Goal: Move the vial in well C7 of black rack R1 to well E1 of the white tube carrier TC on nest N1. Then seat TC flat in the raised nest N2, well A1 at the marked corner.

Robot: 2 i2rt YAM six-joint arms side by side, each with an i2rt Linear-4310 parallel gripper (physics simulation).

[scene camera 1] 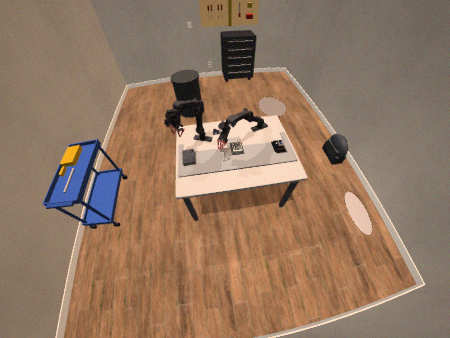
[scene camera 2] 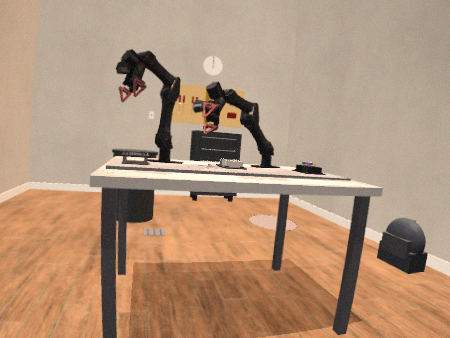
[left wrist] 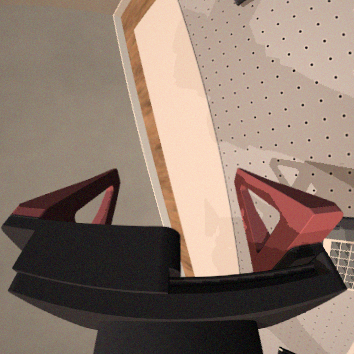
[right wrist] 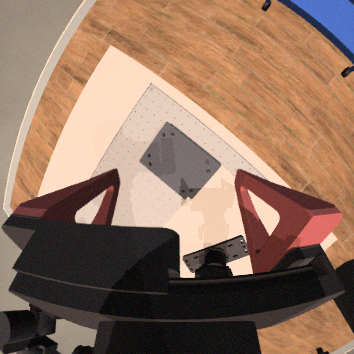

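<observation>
The black rack R1 (scene camera 1: 279, 146) (scene camera 2: 309, 170) stands on the table at the picture's right, with small coloured tops on it in scene camera 2. The white tube carrier TC (scene camera 1: 237, 146) (scene camera 2: 231, 162) (left wrist: 342, 256) sits on low nest N1 near mid-table. The raised nest N2 (scene camera 1: 189, 157) (scene camera 2: 134, 153) (right wrist: 175, 165) is a dark plate on legs at the picture's left. My left gripper (scene camera 1: 221, 144) (scene camera 2: 210, 119) (left wrist: 176, 174) is open and empty, above the table beside TC. My right gripper (scene camera 1: 177, 131) (scene camera 2: 131, 92) (right wrist: 176, 174) is open and empty, high near N2. Individual wells are too small to tell.
A perforated grey board (scene camera 1: 215, 164) (left wrist: 290, 95) (right wrist: 117, 150) lies on the white table (scene camera 1: 240, 181) (scene camera 2: 235, 184). A blue cart (scene camera 1: 65, 204) stands on the floor at the left. A black bin (scene camera 1: 186, 87) stands behind the right arm.
</observation>
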